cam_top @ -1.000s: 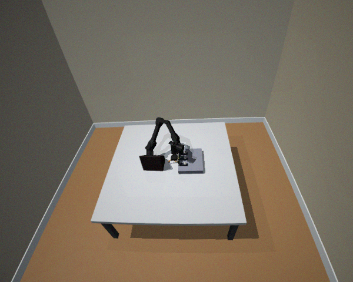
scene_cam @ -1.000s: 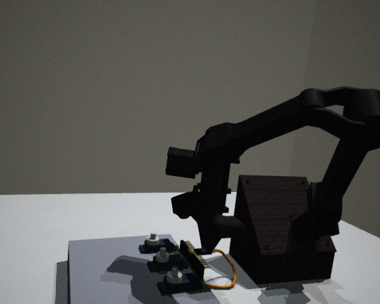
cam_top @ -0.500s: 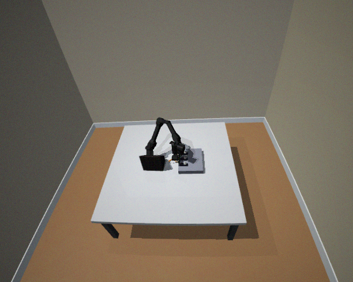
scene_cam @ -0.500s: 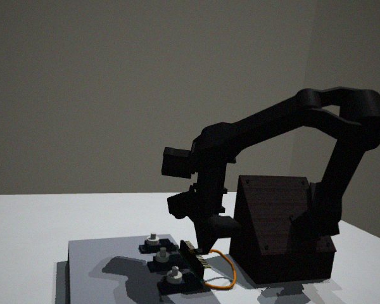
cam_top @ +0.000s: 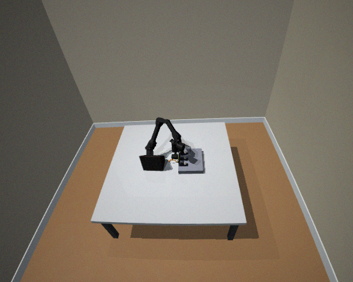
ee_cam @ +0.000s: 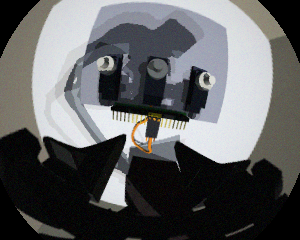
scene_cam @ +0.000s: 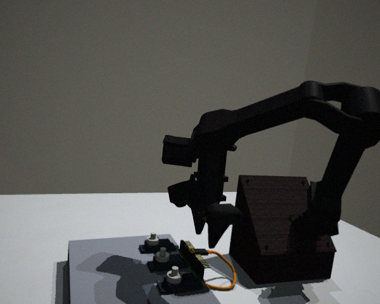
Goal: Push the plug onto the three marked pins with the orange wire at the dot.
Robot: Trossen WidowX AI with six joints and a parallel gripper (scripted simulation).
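The yellow band is 3 cm ahead of my gripper tip and 2 cm below it. Also, from my gripper tip: grey printed holder (19 cm ahead, 1 cm to the left, 7 cm below).
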